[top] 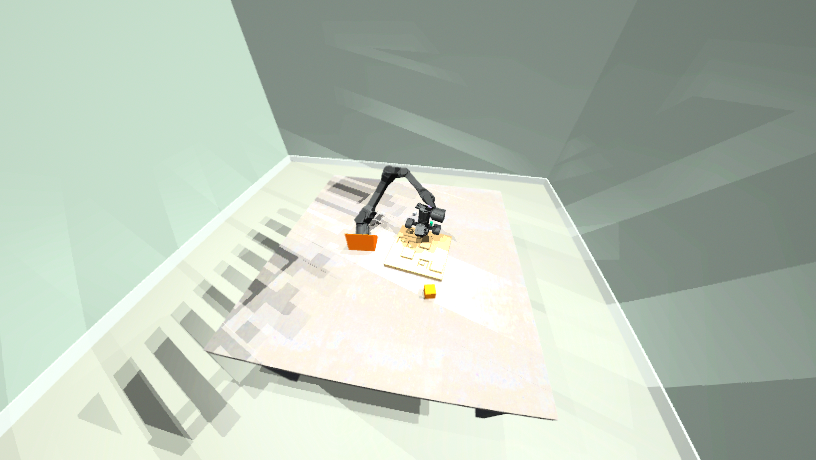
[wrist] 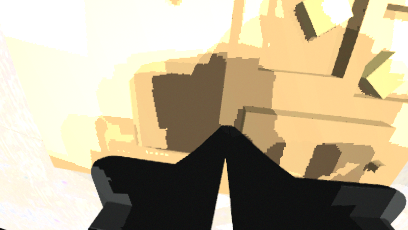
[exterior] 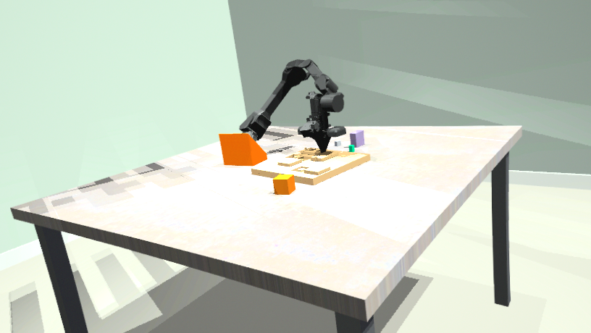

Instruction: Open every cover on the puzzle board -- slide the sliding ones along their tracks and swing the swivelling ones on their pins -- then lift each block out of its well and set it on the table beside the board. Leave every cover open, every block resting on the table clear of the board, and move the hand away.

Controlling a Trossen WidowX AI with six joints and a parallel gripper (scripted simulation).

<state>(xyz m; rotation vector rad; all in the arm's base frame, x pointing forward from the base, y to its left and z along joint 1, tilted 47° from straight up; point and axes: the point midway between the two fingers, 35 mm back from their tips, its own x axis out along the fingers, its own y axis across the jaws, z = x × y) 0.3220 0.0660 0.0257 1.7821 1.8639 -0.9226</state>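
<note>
The green block is 40 mm ahead of my gripper tip, 130 mm to the left of it and 10 mm below it. The rest, counted from my gripper tip: grey block (70 mm behind, 210 mm to the left, 20 mm below); then purple block (20 mm ahead, 220 mm to the left); then orange cube (70 mm ahead, 330 mm to the right).
</note>
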